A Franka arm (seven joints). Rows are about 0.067 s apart.
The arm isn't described. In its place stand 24 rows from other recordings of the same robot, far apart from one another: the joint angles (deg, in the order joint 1, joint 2, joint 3, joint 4, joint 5, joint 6, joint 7), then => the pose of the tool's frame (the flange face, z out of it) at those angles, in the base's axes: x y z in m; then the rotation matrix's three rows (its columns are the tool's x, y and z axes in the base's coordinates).
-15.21, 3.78, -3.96, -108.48, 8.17, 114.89, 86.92 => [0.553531 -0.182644 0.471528], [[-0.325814 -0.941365 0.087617], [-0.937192 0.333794 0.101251], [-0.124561 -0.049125 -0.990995]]
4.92, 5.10, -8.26, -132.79, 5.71, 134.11, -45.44 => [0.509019 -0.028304 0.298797], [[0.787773 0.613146 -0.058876], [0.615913 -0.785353 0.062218], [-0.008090 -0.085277 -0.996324]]
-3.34, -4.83, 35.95, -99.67, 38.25, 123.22, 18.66 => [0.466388 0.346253 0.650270], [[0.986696 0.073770 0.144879], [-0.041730 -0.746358 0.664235], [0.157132 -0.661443 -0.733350]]
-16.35, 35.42, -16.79, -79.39, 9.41, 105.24, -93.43 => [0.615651 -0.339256 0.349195], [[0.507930 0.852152 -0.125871], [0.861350 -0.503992 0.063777], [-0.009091 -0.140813 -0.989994]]
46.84, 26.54, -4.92, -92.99, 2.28, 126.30, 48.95 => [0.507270 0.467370 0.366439], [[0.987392 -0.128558 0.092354], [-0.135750 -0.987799 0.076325], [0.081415 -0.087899 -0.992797]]
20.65, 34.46, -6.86, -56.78, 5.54, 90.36, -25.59 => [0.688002 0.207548 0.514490], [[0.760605 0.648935 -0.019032], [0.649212 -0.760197 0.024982], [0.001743 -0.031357 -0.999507]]
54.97, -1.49, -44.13, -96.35, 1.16, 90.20, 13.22 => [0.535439 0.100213 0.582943], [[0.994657 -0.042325 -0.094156], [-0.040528 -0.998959 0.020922], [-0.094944 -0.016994 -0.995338]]
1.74, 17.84, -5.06, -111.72, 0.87, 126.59, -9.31 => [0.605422 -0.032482 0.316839], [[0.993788 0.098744 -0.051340], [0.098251 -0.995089 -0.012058], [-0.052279 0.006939 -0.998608]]
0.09, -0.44, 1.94, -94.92, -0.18, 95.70, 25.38 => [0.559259 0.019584 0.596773], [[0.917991 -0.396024 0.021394], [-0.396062 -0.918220 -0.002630], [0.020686 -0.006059 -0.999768]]
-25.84, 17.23, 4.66, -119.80, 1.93, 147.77, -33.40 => [0.559643 -0.218899 0.297463], [[0.966376 0.173533 0.189748], [0.182303 -0.982795 -0.029650], [0.181338 0.063245 -0.981385]]
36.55, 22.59, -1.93, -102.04, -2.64, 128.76, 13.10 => [0.539477 0.373060 0.342520], [[0.915079 0.393658 0.087546], [0.395066 -0.918652 0.001358], [0.080959 0.033344 -0.996160]]
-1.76, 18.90, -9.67, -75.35, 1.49, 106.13, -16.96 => [0.667200 -0.113191 0.574972], [[0.974730 0.097469 0.200999], [0.113049 -0.991292 -0.067527], [0.192667 0.088543 -0.977261]]
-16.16, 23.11, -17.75, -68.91, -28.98, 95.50, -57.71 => [0.561357 -0.379040 0.586635], [[0.826893 0.505547 -0.246313], [0.319129 -0.782484 -0.534673], [-0.463039 0.363512 -0.808365]]
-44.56, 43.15, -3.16, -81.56, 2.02, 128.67, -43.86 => [0.500590 -0.537081 0.256202], [[0.996487 -0.073272 0.040558], [-0.070859 -0.995796 -0.058052], [0.044641 0.054974 -0.997489]]
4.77, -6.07, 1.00, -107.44, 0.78, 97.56, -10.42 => [0.519242 0.054109 0.548516], [[0.958877 0.275733 -0.067280], [0.276674 -0.960951 0.004921], [-0.063296 -0.023333 -0.997722]]
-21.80, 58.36, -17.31, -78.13, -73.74, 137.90, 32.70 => [0.598658 -0.430748 0.129043], [[0.997163 -0.007046 -0.074936], [-0.069258 -0.475699 -0.876877], [-0.029468 0.879580 -0.474838]]
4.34, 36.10, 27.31, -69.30, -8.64, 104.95, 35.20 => [0.667560 0.291135 0.443063], [[0.993238 -0.115297 -0.013611], [-0.112397 -0.984309 0.136025], [-0.029081 -0.133575 -0.990612]]
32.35, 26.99, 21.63, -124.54, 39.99, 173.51, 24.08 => [0.382710 0.439620 0.214470], [[0.974254 -0.207987 0.087004], [-0.224206 -0.853314 0.470731], [-0.023664 -0.478118 -0.877977]]
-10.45, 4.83, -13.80, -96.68, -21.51, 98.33, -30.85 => [0.520635 -0.266857 0.541847], [[0.958853 0.208794 -0.192369], [0.136706 -0.933422 -0.331714], [-0.248821 0.291767 -0.923558]]
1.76, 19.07, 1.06, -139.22, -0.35, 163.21, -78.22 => [0.496132 0.025189 0.179431], [[0.150391 0.984921 0.085518], [0.988399 -0.151651 0.008388], [0.021230 0.083264 -0.996301]]
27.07, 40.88, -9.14, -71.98, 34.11, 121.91, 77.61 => [0.705405 0.288464 0.362026], [[0.311081 -0.947537 0.073507], [-0.864116 -0.249798 0.436926], [-0.395642 -0.199438 -0.896489]]
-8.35, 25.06, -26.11, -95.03, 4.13, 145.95, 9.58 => [0.605139 -0.361355 0.431813], [[0.656518 -0.676923 0.332804], [-0.576362 -0.734799 -0.357598], [0.486611 0.042954 -0.872562]]
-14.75, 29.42, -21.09, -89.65, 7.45, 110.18, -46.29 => [0.569469 -0.359181 0.352131], [[0.978384 0.159326 -0.131834], [0.163532 -0.986300 0.021653], [-0.126578 -0.042744 -0.991035]]
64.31, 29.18, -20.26, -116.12, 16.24, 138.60, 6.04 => [0.422891 0.413944 0.200957], [[0.885941 0.459957 -0.059568], [0.458407 -0.887917 -0.038307], [-0.070511 0.006631 -0.997489]]
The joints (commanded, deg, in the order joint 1, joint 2, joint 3, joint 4, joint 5, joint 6, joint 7), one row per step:
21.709, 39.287, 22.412, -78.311, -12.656, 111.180, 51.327
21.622, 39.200, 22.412, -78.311, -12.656, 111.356, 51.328
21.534, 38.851, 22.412, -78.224, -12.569, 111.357, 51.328
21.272, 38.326, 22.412, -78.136, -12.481, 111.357, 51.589
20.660, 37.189, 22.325, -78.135, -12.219, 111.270, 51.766
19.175, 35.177, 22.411, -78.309, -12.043, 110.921, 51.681
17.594, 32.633, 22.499, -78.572, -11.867, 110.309, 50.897
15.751, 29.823, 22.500, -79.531, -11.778, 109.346, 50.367
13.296, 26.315, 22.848, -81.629, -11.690, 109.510, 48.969
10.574, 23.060, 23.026, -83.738, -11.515, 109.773, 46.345
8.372, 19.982, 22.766, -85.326, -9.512, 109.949, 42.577
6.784, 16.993, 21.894, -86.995, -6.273, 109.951, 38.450
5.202, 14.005, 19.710, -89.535, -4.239, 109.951, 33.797
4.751, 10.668, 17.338, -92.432, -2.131, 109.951, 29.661
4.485, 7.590, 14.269, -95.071, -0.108, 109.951, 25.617
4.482, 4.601, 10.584, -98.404, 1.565, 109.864, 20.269
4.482, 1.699, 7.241, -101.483, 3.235, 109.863, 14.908
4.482, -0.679, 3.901, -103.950, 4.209, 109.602, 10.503
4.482, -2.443, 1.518, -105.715, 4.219, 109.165, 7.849
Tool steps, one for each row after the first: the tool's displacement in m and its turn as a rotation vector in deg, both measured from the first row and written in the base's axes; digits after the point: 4 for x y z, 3 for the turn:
0.0009, -0.0006, 0.0013, 0.156, -0.206, -0.096
0.0019, -0.0014, 0.0062, 0.394, -0.539, -0.240
0.0041, -0.0038, 0.0132, 0.679, -1.039, -0.819
0.0087, -0.0106, 0.0266, 1.136, -1.889, -1.775
0.0168, -0.0257, 0.0491, 1.647, -3.269, -3.116
0.0233, -0.0426, 0.0766, 2.084, -4.911, -3.821
0.0276, -0.0640, 0.1004, 1.761, -6.094, -4.932
0.0294, -0.0881, 0.1246, 1.778, -7.867, -5.297
0.0323, -0.1160, 0.1448, 1.578, -9.457, -4.893
0.0329, -0.1403, 0.1657, 2.654, -10.283, -3.922
0.0308, -0.1623, 0.1832, 4.352, -10.351, -2.922
0.0321, -0.1977, 0.1918, 4.295, -10.468, -2.185
0.0258, -0.2237, 0.2010, 4.468, -10.565, -1.121
0.0213, -0.2550, 0.2094, 4.747, -10.755, -0.748
0.0150, -0.2908, 0.2108, 4.694, -10.331, 0.598
0.0066, -0.3236, 0.2137, 5.193, -10.198, 2.187
-0.0010, -0.3569, 0.2159, 5.439, -10.043, 2.988
-0.0083, -0.3814, 0.2175, 5.155, -9.805, 3.281

